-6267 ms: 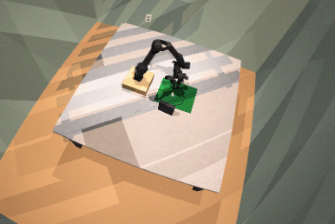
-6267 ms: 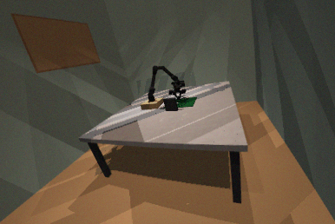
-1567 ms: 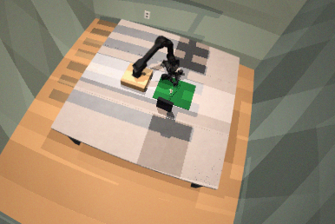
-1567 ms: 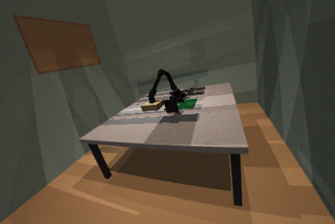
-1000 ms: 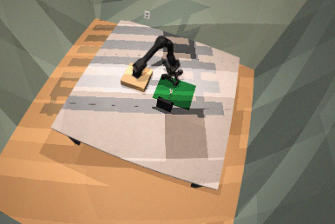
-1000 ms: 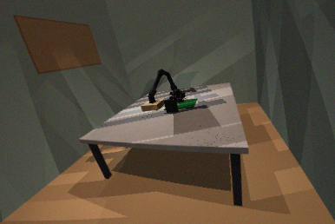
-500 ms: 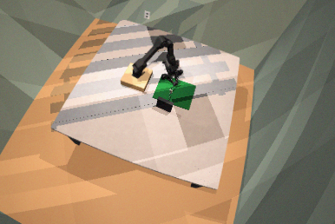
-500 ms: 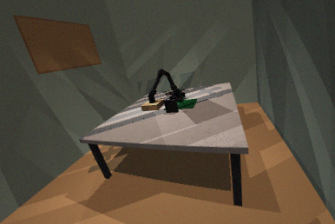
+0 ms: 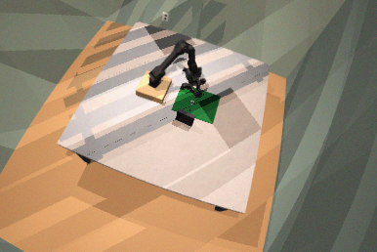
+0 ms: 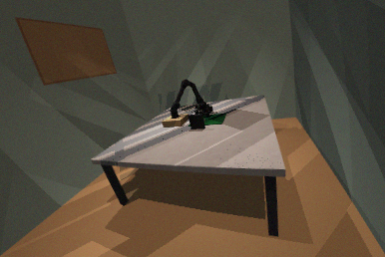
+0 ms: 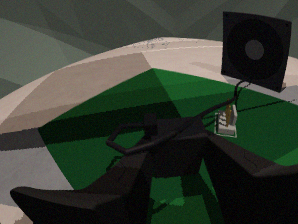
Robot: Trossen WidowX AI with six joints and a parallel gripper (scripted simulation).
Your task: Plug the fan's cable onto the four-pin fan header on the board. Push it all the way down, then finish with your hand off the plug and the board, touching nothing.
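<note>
My gripper tip is 10 mm above the black fan plug. The rest, counted from my gripper tip: green circuit board 20 mm ahead, 50 mm to the right, 50 mm below; black fan 20 mm ahead, 220 mm to the right, 30 mm above; four-pin fan header 70 mm to the right, 30 mm below.
</note>
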